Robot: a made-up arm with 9 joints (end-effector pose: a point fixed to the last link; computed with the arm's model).
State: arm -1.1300 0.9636 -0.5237 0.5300 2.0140 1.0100 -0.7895 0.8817 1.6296
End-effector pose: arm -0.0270 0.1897 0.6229 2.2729 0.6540 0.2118
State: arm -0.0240 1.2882 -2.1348 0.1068 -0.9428 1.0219 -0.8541 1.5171 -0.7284
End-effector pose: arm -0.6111 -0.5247 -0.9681 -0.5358 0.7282 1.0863
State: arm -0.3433 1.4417 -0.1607 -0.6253 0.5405 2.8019 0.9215 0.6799 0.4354
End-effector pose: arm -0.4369 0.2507 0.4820 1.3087 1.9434 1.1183
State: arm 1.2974 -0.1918 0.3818 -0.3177 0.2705 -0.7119 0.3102 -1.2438 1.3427
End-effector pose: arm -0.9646 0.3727 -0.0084 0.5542 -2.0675 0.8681
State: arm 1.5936 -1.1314 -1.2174 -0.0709 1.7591 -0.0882 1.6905 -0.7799 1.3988
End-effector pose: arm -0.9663 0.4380 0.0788 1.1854 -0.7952 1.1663
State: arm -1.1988 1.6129 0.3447 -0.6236 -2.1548 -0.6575 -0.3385 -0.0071 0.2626
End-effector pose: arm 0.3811 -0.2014 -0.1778 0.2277 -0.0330 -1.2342
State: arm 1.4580 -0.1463 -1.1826 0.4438 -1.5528 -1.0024 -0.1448 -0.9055 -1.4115
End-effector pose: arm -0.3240 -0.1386 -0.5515 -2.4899 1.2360 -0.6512
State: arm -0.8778 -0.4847 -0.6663 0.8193 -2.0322 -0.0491 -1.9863 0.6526 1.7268
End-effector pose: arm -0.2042 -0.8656 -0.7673 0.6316 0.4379 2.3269
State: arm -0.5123 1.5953 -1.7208 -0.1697 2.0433 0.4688 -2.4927 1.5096 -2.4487
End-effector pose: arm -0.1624 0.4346 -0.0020 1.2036 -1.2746 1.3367
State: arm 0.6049 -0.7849 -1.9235 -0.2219 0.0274 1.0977 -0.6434 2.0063 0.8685
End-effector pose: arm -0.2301 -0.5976 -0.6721 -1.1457 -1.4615 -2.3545
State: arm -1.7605 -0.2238 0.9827 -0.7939 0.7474 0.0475 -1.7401 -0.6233 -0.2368
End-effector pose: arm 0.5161 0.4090 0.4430 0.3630 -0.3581 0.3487
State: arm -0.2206 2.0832 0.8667 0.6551 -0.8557 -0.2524 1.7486 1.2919 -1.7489
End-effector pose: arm -0.2340 0.9797 0.1911 1.2618 -1.7198 1.1424
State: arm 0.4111 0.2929 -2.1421 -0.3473 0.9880 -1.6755 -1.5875 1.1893 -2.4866
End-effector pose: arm -0.4252 0.2736 0.0656 1.3689 -2.1147 1.6533
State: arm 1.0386 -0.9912 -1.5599 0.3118 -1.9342 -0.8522 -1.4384 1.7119 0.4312
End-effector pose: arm 0.1355 -0.3602 -0.6704 -1.0712 -0.6811 1.9257
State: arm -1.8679 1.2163 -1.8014 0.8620 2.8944 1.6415 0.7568 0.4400 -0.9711
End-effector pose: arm 0.1552 0.4310 -0.3503 1.8255 -0.1683 1.5905
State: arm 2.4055 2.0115 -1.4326 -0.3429 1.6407 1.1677 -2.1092 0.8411 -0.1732
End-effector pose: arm -0.1330 -0.5880 -0.0482 -0.0381 -2.0882 -1.7031
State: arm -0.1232 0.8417 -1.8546 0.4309 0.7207 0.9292 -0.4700 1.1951 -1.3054
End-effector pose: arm 0.3608 -0.0390 -0.7457 -0.2874 -0.6378 0.9573
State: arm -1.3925 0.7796 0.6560 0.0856 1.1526 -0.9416 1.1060 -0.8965 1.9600
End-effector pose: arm 0.1478 0.5909 -0.1157 0.1023 2.2486 -0.8967
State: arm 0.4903 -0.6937 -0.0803 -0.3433 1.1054 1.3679 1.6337 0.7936 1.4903
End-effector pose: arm -0.8652 -0.3819 0.6555 -2.8936 0.8474 -0.6454
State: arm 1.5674 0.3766 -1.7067 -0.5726 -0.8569 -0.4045 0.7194 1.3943 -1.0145
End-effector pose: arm -0.2290 0.6053 -0.2301 1.6463 -0.5033 0.1560
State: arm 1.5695 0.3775 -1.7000 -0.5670 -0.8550 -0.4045 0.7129 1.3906 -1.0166
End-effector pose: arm -0.2281 0.6049 -0.2335 1.6436 -0.4950 0.1481
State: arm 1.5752 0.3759 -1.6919 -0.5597 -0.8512 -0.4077 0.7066 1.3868 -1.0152
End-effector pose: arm -0.2222 0.6041 -0.2391 1.6348 -0.4923 0.1323
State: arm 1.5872 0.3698 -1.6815 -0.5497 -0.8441 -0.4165 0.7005 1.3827 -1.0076
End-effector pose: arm -0.2076 0.6022 -0.2482 1.6157 -0.4996 0.1026
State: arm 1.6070 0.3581 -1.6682 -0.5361 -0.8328 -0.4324 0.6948 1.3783 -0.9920
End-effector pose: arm -0.1824 0.5980 -0.2617 1.5836 -0.5191 0.0556
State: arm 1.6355 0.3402 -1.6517 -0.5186 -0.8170 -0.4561 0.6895 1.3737 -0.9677
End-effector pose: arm -0.1462 0.5894 -0.2799 1.5370 -0.5520 -0.0105
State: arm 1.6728 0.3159 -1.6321 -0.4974 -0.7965 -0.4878 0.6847 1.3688 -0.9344
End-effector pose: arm -0.1001 0.5734 -0.3020 1.4757 -0.5983 -0.0955
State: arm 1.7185 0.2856 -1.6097 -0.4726 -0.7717 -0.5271 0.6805 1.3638 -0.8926
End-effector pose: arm -0.0471 0.5473 -0.3269 1.4000 -0.6570 -0.1978
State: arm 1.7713 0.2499 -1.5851 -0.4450 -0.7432 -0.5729 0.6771 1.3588 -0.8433
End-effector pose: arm 0.0083 0.5089 -0.3527 1.3113 -0.7259 -0.3138
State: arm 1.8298 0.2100 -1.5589 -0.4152 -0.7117 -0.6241 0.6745 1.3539 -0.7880
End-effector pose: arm 0.0610 0.4579 -0.3773 1.2113 -0.8023 -0.4393
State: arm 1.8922 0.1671 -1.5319 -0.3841 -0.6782 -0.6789 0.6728 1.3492 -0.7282
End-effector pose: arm 0.1058 0.3960 -0.3985 1.1024 -0.8829 -0.5693
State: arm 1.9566 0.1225 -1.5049 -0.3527 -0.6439 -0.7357 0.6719 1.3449 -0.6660
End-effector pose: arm 0.1391 0.3270 -0.4147 0.9875 -0.9647 -0.6987
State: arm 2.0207 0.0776 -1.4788 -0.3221 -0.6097 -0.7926 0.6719 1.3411 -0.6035
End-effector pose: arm 0.1591 0.2559 -0.4248 0.8698 -1.0447 -0.8222
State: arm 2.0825 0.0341 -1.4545 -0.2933 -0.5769 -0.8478 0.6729 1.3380 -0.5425
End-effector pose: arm 0.1665 0.1877 -0.4288 0.7532 -1.1202 -0.9355
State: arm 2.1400 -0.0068 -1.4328 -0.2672 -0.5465 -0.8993 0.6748 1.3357 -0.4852
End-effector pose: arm 0.1636 0.1267 -0.4275 0.6414 -1.1890 -1.0352
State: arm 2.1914 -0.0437 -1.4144 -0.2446 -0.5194 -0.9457 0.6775 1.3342 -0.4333
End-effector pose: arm 0.1541 0.0752 -0.4223 0.5387 -1.2496 -1.1193
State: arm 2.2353 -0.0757 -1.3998 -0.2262 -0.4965 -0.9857 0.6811 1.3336 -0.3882
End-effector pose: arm 0.1414 0.0341 -0.4146 0.4484 -1.3012 -1.1867
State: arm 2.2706 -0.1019 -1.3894 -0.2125 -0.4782 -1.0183 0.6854 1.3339 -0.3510
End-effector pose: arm 0.1287 0.0032 -0.4061 0.3736 -1.3436 -1.2376
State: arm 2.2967 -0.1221 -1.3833 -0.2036 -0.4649 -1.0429 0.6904 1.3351 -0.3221
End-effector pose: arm 0.1182 -0.0188 -0.3981 0.3160 -1.3771 -1.2730
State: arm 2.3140 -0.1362 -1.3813 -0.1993 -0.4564 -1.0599 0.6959 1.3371 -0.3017
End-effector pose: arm 0.1109 -0.0333 -0.3912 0.2756 -1.4025 -1.2943
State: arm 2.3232 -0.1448 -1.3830 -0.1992 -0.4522 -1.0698 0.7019 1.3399 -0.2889
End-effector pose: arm 0.1072 -0.0418 -0.3858 0.2513 -1.4208 -1.3037
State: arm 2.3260 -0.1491 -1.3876 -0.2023 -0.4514 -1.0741 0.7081 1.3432 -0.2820
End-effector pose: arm 0.1066 -0.0460 -0.3818 0.2399 -1.4338 -1.3043
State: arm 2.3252 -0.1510 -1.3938 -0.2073 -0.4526 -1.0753 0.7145 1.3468 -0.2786
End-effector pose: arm 0.1079 -0.0478 -0.3786 0.2359 -1.4438 -1.2999
